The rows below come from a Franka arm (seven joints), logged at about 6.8 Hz.
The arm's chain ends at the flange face. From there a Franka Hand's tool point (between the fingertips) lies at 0.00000 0.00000 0.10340 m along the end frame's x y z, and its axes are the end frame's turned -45 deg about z.
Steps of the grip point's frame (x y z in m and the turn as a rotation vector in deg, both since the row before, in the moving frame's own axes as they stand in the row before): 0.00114 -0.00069 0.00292 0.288 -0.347 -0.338; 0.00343 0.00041 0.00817 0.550 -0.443 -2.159; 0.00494 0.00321 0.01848 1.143 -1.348 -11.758; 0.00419 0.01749 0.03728 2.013 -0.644 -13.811; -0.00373 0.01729 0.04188 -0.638 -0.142 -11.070; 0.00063 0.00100 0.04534 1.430 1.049 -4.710; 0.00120 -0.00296 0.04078 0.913 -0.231 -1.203
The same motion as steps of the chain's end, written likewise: 0.00113 -0.00137 0.00292 -0.042 -0.449 -0.338; 0.00398 -0.00202 0.00818 0.076 -0.702 -2.159; 0.00889 -0.00181 0.01853 -0.145 -1.761 -11.758; 0.01890 0.01073 0.03735 0.968 -1.879 -13.811; 0.00886 0.01394 0.04189 -0.552 0.351 -11.070; 0.00177 0.00340 0.04539 1.753 -0.269 -4.710; 0.00022 -0.00209 0.04079 0.482 -0.809 -1.203
